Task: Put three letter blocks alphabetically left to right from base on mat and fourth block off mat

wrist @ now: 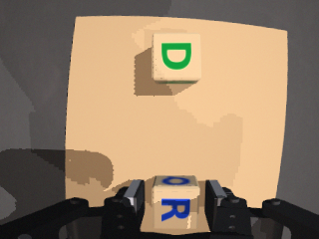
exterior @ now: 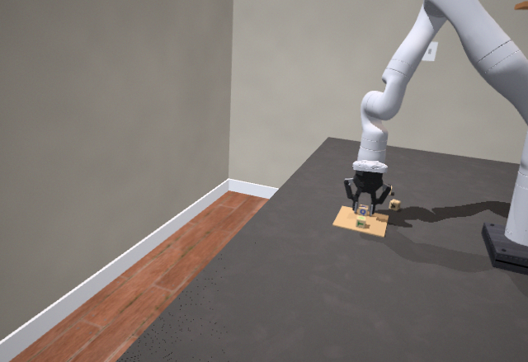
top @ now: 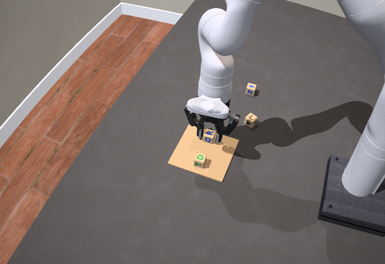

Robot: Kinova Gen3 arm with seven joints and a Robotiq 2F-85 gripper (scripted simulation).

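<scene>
Right now my hand is 40 mm to the right of the tan mat and 20 mm above it.
</scene>
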